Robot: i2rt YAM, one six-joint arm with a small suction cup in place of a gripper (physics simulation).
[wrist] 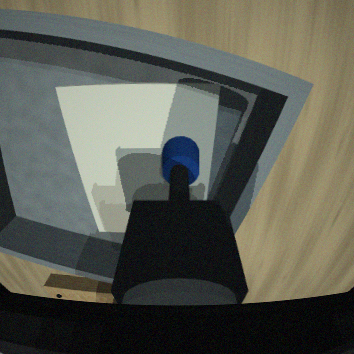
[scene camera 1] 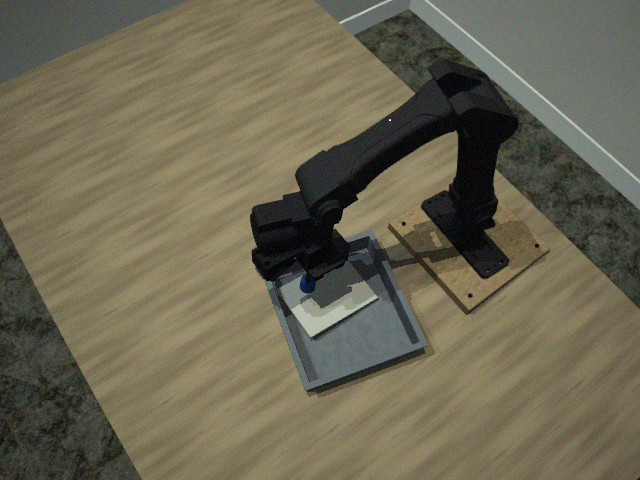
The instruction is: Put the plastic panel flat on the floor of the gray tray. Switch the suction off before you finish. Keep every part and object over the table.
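Seen in the pictures: hand, tool point: (wrist: 178, 146) (scene camera 1: 307, 289); arm's base, link origin: (scene camera 1: 463, 234).
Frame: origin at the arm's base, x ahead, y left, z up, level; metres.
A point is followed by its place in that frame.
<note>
The white plastic panel (scene camera 1: 330, 316) {x 0.320, y 0.003, z 0.002 m} (wrist: 100, 120) {x 0.348, y -0.011, z 0.004 m} is inside the gray tray (scene camera 1: 361, 338) {x 0.292, y 0.063, z -0.016 m} (wrist: 35, 130) {x 0.333, y 0.064, z -0.016 m}, toward the tray's end under the arm. It looks level or nearly so, at or very close to the tray floor, and turned a little against the walls. A thin dark line shows under its front edge; any small gap there is hard to tell. My blue suction cup (scene camera 1: 307, 285) (wrist: 180, 160) is on the panel's top face, off its middle, and holds it. The arm hides the panel's rear part in the scene view.
The tray's walls stand around the panel, with the left wall close to one corner. The wooden base board (scene camera 1: 454, 289) {x 0.095, y 0.084, z 0.006 m} carries the arm (scene camera 1: 392, 129) {x 0.207, y -0.056, z 0.388 m} to the right of the tray. The wooden table (scene camera 1: 170, 170) {x 0.419, y -0.457, z -0.019 m} extends around them.
</note>
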